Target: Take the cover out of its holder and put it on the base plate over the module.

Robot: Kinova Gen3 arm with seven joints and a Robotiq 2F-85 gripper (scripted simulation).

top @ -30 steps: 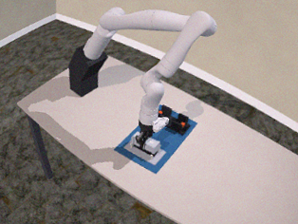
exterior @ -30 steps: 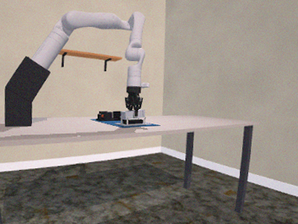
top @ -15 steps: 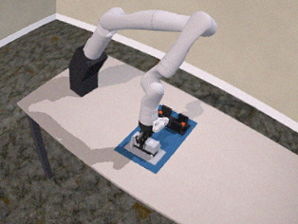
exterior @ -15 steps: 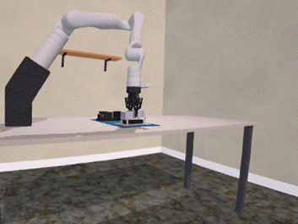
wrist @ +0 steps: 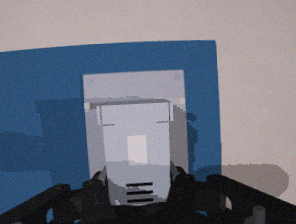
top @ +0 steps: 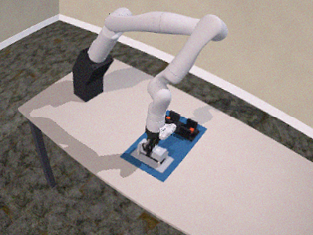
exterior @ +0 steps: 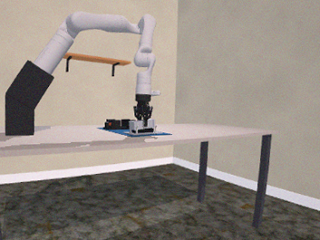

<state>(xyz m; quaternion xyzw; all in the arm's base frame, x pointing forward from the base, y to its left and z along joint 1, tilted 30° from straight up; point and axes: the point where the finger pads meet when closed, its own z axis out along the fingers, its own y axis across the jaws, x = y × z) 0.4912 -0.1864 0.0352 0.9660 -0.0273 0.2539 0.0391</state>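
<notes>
Now: the light grey cover right at my hand.
</notes>
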